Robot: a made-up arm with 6 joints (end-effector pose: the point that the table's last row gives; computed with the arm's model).
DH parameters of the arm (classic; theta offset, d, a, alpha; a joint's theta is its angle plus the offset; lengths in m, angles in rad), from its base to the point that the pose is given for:
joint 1: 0 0.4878 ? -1.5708
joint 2: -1.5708 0 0.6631 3.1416
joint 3: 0 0 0.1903 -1.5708
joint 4: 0 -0.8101 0 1.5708
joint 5: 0 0 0 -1.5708
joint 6: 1.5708 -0.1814 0 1.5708
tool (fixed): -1.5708 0 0 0
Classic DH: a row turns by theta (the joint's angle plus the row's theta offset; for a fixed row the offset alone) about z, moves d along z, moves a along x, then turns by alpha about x.
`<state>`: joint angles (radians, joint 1 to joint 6).
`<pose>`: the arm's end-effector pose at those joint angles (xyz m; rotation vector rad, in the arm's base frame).
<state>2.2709 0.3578 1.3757 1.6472 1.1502 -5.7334</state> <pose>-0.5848 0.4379 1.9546 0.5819 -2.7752 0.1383</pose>
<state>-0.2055 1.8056 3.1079 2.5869 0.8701 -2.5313</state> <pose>0.9814 -0.1300 1.2466 -0.3815 -0.5123 0.1474</pose>
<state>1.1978 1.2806 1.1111 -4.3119 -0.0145 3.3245</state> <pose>0.6623 1.6858 0.6989 0.7666 0.7055 1.0008</pose>
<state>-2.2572 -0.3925 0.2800 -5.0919 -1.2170 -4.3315</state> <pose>-0.4494 -0.2992 1.7438 0.2859 3.0506 -0.5864</pose>
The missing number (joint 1, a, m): 0.1663
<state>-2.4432 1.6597 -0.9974 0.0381 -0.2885 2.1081</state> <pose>-0.0171 -0.0118 -0.1521 0.8834 0.5213 0.5493</pose>
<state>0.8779 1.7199 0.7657 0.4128 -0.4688 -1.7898</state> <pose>0.9695 1.1162 -0.3370 0.4891 1.2841 -0.3493</pose>
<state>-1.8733 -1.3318 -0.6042 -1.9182 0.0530 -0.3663</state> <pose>-0.0497 -0.1289 1.4437 0.9156 -1.9285 -0.3082</pose>
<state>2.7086 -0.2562 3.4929 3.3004 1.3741 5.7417</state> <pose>0.6360 -0.2630 0.6346 0.2618 -0.7770 -0.0700</pose>
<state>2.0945 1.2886 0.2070 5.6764 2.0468 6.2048</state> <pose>-0.6354 1.2840 0.1824 0.9278 -0.4441 1.3340</pose>
